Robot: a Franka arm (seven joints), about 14 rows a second.
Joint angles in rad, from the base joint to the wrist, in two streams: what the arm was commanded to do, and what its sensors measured. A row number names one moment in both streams.
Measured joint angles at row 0:
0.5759, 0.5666, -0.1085, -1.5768, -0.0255, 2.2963, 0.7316
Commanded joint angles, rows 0 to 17:
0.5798, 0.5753, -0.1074, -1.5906, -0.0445, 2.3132, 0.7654
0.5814, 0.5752, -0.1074, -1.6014, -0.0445, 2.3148, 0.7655
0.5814, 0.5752, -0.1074, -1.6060, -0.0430, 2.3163, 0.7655
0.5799, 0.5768, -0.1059, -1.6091, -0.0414, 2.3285, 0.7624
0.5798, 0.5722, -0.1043, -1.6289, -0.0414, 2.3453, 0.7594
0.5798, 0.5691, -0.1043, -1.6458, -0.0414, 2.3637, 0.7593
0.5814, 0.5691, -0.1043, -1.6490, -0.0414, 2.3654, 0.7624
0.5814, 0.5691, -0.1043, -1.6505, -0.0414, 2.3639, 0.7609
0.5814, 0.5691, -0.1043, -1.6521, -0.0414, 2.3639, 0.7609
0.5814, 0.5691, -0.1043, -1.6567, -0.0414, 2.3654, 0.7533
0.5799, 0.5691, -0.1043, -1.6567, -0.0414, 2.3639, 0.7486
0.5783, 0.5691, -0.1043, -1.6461, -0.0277, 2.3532, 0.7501
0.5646, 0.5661, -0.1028, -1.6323, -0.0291, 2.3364, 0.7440
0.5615, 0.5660, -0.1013, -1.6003, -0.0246, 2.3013, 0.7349
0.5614, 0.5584, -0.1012, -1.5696, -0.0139, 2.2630, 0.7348
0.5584, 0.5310, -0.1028, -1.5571, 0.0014, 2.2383, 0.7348
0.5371, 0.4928, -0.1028, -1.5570, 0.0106, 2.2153, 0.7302
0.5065, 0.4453, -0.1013, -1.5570, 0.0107, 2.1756, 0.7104
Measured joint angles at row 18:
0.5604, 0.5381, -0.1139, -1.5582, -0.0123, 2.2528, 0.7335
